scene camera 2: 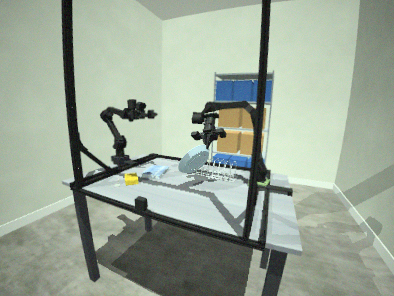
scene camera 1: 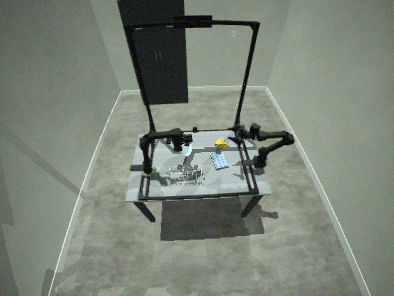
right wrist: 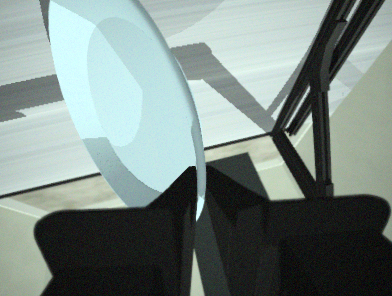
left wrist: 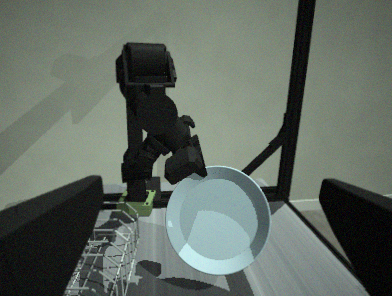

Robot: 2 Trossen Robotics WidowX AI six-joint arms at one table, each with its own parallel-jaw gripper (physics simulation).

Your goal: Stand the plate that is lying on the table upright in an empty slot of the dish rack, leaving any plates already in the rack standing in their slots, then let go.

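Frame: origin at the left arm's base, x up, y left, z back, level; centimetres.
Where they show: left gripper, between the fingertips: (scene camera 2: 152, 114) (scene camera 1: 227, 133) (left wrist: 212, 187); right gripper, between the fingertips: (scene camera 2: 206, 148) (right wrist: 199, 172) (left wrist: 205, 175); left arm's base, origin of its link: (scene camera 2: 120, 155) (scene camera 1: 260, 159); right arm's base, origin of its link: (scene camera 2: 259, 180) (scene camera 1: 148, 170) (left wrist: 137, 196).
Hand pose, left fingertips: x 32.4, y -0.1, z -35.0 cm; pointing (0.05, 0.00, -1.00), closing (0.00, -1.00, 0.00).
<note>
Things, the pixels of their top centre, and the offset from my left fingertips. Level surfaces: height alone.
- table, height of its surface: dx -38.1 cm
- yellow block, centre of its top: (scene camera 2: 131, 176) (scene camera 1: 221, 143) dz -0.3, dx -35.1, dy -19.1 cm
- blue-and-white checked item, centre of its top: (scene camera 2: 155, 169) (scene camera 1: 219, 158) dz -2.7, dx -35.6, dy -1.0 cm
The light blue plate (scene camera 1: 187, 150) (scene camera 2: 193, 161) (left wrist: 220, 220) (right wrist: 120, 85) hangs tilted above the table. My right gripper (scene camera 2: 208, 144) (left wrist: 205, 175) (right wrist: 199, 172) is shut on its upper rim. The wire dish rack (scene camera 1: 189, 175) (scene camera 2: 225, 171) (left wrist: 135, 234) stands on the table (scene camera 1: 160, 189) (scene camera 2: 200, 205); in scene camera 2 the plate is at the rack's left end, and in the left wrist view it is to the right of the rack, apart from it. No plate can be made out in the rack's slots. My left gripper (scene camera 1: 232, 139) (scene camera 2: 154, 114) is open and empty, away from the plate.
A yellow block (scene camera 1: 221, 144) (scene camera 2: 131, 179) and a blue-and-white checked item (scene camera 1: 219, 160) (scene camera 2: 155, 171) lie on the table. Black frame posts (scene camera 2: 70, 100) (left wrist: 295, 100) rise at the table's edges. A green piece (left wrist: 142, 204) sits at the right arm's base.
</note>
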